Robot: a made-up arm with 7 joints. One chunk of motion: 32 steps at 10 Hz.
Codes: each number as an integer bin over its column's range. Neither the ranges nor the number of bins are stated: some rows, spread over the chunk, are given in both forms.
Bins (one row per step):
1: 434 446 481 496 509 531 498
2: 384 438 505 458 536 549 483
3: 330 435 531 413 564 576 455
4: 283 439 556 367 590 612 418
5: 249 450 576 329 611 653 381
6: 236 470 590 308 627 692 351
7: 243 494 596 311 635 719 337
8: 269 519 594 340 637 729 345
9: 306 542 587 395 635 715 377
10: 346 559 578 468 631 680 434
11: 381 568 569 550 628 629 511
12: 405 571 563 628 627 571 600
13: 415 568 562 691 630 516 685
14: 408 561 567 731 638 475 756
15: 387 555 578 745 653 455 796
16: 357 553 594 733 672 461 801
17: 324 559 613 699 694 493 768
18: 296 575 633 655 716 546 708
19: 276 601 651 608 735 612 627
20: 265 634 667 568 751 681 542
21: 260 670 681 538 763 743 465
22: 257 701 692 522 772 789 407
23: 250 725 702 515 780 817 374
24: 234 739 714 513 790 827 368
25: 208 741 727 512 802 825 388
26: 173 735 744 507 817 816 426
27: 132 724 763 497 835 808 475
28: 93 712 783 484 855 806 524
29: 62 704 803 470 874 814 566
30: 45 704 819 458 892 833 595
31: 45 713 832 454 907 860 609
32: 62 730 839 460 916 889 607
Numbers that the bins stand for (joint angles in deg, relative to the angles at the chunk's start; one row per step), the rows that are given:
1: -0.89 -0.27 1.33 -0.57 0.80 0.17 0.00
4: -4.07 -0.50 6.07 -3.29 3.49 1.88 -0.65
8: -4.37 2.15 8.46 -3.86 5.05 4.35 -1.24
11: -2.01 3.77 6.89 0.57 4.75 2.24 0.10
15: -1.88 3.34 7.45 4.68 5.58 -1.43 2.40
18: -3.80 4.01 10.92 2.78 7.66 0.49 1.69
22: -4.62 8.18 14.65 -0.02 9.52 5.62 -0.74
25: -5.66 9.50 16.86 -0.23 10.51 6.38 -0.89
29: -8.73 8.28 21.65 -1.12 12.90 6.14 0.55
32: -8.73 9.14 23.92 -1.33 14.29 7.73 0.88
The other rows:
2: -1.94 -0.53 2.85 -1.37 1.70 0.55 -0.12
3: -3.08 -0.63 4.49 -2.32 2.63 1.12 -0.35
5: -4.79 -0.13 7.33 -4.09 4.18 2.75 -0.95
6: -5.06 0.53 8.21 -4.53 4.71 3.57 -1.19
7: -4.92 1.32 8.59 -4.47 4.98 4.14 -1.30
9: -3.59 2.91 8.02 -2.70 4.98 4.05 -0.98
10: -2.75 3.48 7.45 -1.16 4.85 3.32 -0.52
12: -1.50 3.87 6.51 2.22 4.71 1.01 0.82
13: -1.29 3.77 6.44 3.54 4.81 -0.15 1.51
14: -1.44 3.54 6.76 4.39 5.08 -1.01 2.08
16: -2.51 3.28 8.46 4.43 6.21 -1.31 2.44
17: -3.21 3.48 9.66 3.71 6.93 -0.63 2.18
19: -4.22 4.87 12.06 1.79 8.29 1.88 1.04
20: -4.45 5.96 13.07 0.95 8.82 3.34 0.35
21: -4.56 7.15 13.95 0.32 9.22 4.65 -0.27
23: -4.77 8.97 15.28 -0.17 9.78 6.21 -1.00
24: -5.11 9.44 16.04 -0.21 10.12 6.42 -1.05
26: -6.39 9.31 17.93 -0.34 11.01 6.19 -0.58
27: -7.26 8.94 19.13 -0.55 11.61 6.02 -0.19
28: -8.08 8.54 20.39 -0.82 12.27 5.98 0.21
30: -9.09 8.28 22.66 -1.37 13.49 6.55 0.78
31: -9.09 8.58 23.48 -1.45 13.99 7.12 0.89

